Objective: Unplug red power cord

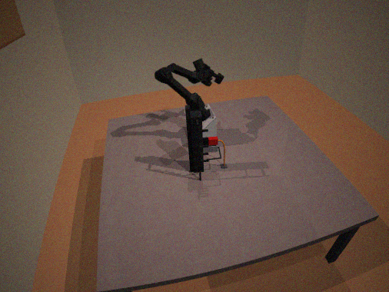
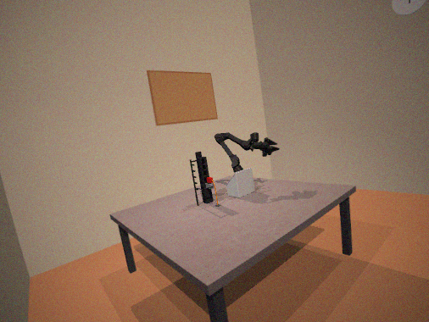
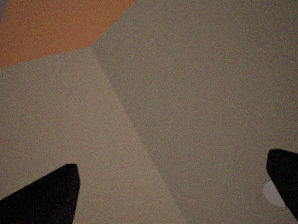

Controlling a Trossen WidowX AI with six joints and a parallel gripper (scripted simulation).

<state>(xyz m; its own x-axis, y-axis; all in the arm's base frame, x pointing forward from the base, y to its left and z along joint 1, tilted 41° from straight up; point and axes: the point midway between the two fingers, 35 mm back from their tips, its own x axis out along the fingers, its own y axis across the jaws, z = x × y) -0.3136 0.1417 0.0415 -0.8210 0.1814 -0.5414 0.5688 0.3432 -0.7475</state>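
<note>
The red plug is 61 cm ahead of my gripper tip, 13 cm below it and 11 cm to the right of it. Also, from my gripper tip: grey anchor: 60 cm ahead, 32 cm below, 3 cm to the right.
</note>
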